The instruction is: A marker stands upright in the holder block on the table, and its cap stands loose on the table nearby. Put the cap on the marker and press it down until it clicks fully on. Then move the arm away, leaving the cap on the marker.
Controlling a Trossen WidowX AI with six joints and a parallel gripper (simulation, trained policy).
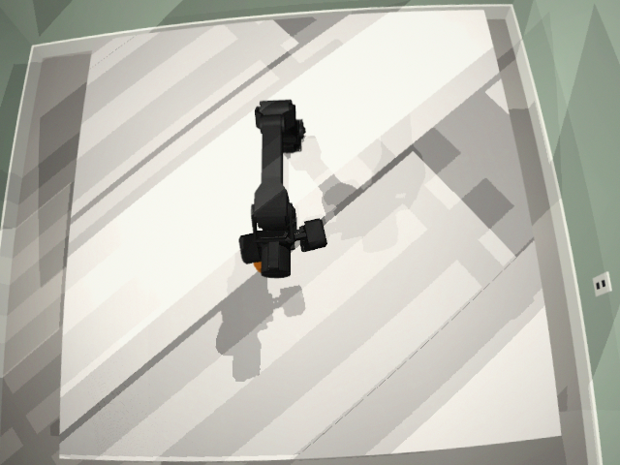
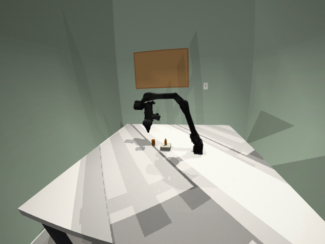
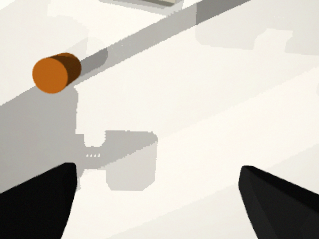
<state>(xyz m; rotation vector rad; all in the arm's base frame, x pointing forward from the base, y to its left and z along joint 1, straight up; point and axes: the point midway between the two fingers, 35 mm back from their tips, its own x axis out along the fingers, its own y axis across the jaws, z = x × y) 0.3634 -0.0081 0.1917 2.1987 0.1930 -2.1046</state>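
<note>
Right now my gripper tip is 1 cm past the orange cap, 8 cm to the left of it and 13 cm above it. The rest, counted from my gripper tip: pale holder block 12 cm behind, 3 cm to the right, 14 cm below.
</note>
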